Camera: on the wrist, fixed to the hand. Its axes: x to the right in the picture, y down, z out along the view.
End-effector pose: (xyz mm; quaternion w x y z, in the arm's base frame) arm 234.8 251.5 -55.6 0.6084 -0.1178 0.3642 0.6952
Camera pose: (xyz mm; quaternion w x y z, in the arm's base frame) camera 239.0 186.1 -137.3 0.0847 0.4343 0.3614 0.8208
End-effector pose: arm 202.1 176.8 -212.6 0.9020 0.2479 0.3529 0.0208
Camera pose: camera 132.5 189.7 -289.8 0.6382 0.6091 -0.0954 0.4611
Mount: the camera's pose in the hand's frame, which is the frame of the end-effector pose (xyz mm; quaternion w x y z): -1.1 -33.9 -99.1 0.7026 0.2265 -0.2096 0.6412
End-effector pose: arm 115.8 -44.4 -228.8 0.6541 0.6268 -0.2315 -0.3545
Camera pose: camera 183.3 22.7 -272.6 0.4964 0.3658 -0.7819 0.0914
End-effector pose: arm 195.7 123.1 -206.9 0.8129 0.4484 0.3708 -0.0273
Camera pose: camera 124.8 176.8 -262.2 0.5648 0.7312 -0.2035 0.3241
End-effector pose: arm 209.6 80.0 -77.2 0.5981 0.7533 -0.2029 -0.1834
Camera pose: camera 263.0 169.4 -88.7 0.3247 0.4962 -0.7925 0.1427
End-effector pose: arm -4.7 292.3 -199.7 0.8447 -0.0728 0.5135 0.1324
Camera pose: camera -79.1 234.1 -245.0 0.6327 0.4972 0.2604 0.5336
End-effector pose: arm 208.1 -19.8 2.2 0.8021 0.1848 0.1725 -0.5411
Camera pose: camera 168.5 17.2 -87.4 0.9048 0.3087 -0.2880 0.0563
